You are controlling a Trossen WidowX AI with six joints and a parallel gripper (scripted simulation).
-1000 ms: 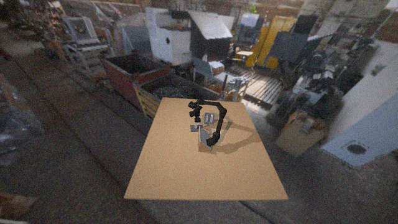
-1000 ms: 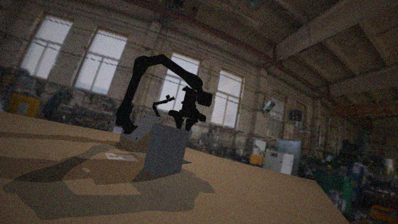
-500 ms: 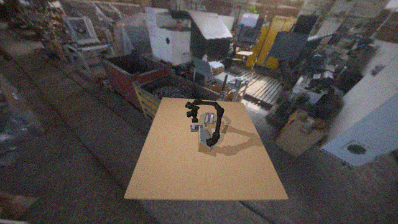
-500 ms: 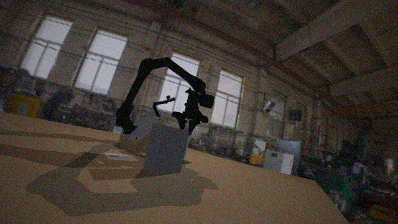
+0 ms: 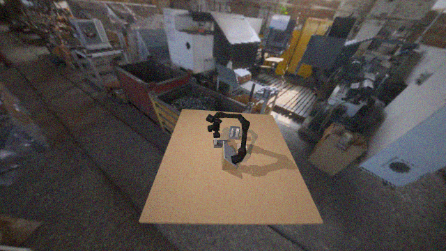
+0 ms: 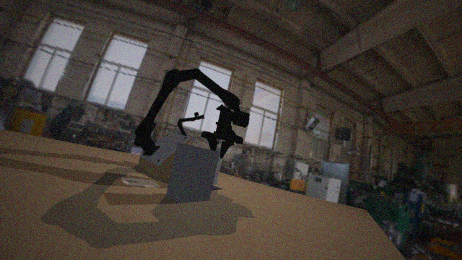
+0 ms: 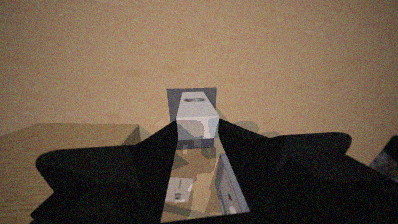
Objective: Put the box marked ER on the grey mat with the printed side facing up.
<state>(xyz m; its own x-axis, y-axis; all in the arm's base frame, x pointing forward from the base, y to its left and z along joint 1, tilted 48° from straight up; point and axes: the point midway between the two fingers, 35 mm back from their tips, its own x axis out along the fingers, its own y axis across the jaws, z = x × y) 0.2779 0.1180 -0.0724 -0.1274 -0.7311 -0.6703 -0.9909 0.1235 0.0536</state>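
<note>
Right now my gripper tip is 60 mm to the left of the grey mat and 120 mm above it. From my gripper tip the other things lie so: paper: 60 mm behind, 280 mm to the right, 120 mm below.
</note>
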